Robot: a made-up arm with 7 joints.
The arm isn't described. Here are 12 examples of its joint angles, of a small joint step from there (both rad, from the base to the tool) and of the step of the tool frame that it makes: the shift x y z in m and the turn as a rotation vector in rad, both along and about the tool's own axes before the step.
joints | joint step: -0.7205 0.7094 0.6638 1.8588 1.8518 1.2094 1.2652 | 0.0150 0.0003 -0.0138 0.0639 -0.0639 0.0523 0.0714
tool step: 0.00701 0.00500 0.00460 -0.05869 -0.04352 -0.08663
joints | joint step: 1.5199 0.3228 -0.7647 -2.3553 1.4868 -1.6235 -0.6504 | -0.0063 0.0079 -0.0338 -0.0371 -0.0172 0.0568 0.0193
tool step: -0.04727 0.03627 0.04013 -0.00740 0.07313 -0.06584
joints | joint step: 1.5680 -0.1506 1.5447 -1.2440 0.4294 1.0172 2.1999 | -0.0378 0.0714 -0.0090 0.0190 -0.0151 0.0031 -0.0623
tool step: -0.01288 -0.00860 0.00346 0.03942 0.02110 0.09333
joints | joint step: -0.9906 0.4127 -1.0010 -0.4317 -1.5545 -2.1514 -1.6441 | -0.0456 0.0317 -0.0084 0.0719 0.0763 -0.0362 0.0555
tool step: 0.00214 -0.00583 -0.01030 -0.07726 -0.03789 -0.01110
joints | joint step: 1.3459 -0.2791 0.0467 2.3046 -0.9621 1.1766 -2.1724 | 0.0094 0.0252 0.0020 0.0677 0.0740 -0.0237 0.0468
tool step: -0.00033 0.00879 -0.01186 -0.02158 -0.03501 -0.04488
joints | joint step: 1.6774 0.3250 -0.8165 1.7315 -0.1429 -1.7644 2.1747 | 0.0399 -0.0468 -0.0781 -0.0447 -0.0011 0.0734 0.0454
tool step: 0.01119 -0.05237 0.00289 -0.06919 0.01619 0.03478
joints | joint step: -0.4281 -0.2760 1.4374 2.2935 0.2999 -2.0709 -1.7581 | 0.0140 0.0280 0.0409 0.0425 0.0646 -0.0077 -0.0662
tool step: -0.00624 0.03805 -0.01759 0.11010 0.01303 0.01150
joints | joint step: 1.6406 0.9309 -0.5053 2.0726 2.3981 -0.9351 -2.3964 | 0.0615 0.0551 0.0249 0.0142 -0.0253 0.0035 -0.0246
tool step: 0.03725 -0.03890 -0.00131 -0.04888 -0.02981 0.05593
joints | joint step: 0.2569 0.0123 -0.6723 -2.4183 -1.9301 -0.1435 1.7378 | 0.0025 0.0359 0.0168 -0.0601 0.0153 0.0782 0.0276
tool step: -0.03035 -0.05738 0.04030 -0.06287 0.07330 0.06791
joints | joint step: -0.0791 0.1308 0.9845 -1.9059 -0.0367 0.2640 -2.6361 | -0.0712 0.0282 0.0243 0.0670 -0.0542 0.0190 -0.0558
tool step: -0.02549 0.00607 0.01703 -0.01514 0.00222 -0.01825
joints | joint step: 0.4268 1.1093 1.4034 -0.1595 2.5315 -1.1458 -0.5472 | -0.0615 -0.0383 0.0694 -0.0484 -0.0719 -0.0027 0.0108
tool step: 0.06366 -0.00881 -0.06067 0.03181 -0.05613 0.04111
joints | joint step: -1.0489 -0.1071 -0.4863 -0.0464 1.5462 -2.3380 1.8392 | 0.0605 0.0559 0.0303 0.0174 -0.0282 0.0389 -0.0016
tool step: -0.01985 -0.05813 0.02319 -0.08877 0.04339 0.01020
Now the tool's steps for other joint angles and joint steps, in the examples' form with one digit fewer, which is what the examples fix.
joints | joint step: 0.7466 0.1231 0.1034 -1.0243 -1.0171 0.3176 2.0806 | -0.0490 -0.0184 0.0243 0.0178 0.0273 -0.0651 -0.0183
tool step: -0.0079 0.0269 0.0085 0.0247 -0.0054 -0.0228
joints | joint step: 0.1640 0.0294 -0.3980 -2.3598 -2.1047 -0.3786 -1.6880 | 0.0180 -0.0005 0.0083 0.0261 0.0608 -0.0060 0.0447
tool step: 0.0022 0.0075 -0.0001 -0.0315 -0.0191 -0.0309
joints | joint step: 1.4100 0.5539 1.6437 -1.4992 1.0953 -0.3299 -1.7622 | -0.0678 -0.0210 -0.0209 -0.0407 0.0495 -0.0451 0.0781
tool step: -0.0205 0.0160 0.0212 -0.1116 -0.0589 -0.0995
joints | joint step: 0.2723 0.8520 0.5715 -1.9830 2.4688 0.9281 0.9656 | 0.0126 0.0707 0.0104 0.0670 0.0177 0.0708 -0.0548
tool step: -0.0008 -0.0355 0.0335 0.0095 0.0600 0.0793
